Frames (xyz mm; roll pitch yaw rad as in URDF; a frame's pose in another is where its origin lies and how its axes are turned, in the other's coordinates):
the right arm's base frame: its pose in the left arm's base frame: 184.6 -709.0 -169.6 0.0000 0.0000 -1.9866
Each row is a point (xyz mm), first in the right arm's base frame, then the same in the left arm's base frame.
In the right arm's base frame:
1: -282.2 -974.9 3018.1
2: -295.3 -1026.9 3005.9
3: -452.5 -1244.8 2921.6
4: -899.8 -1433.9 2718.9
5: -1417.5 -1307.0 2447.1
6: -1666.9 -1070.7 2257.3
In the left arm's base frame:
1: -593.2 -57.1 2848.5
2: -635.5 -24.1 2836.3
3: -771.4 207.7 2752.0
4: -763.7 693.3 2549.3
5: -438.5 1115.6 2277.5
6: -121.6 1248.3 2087.7

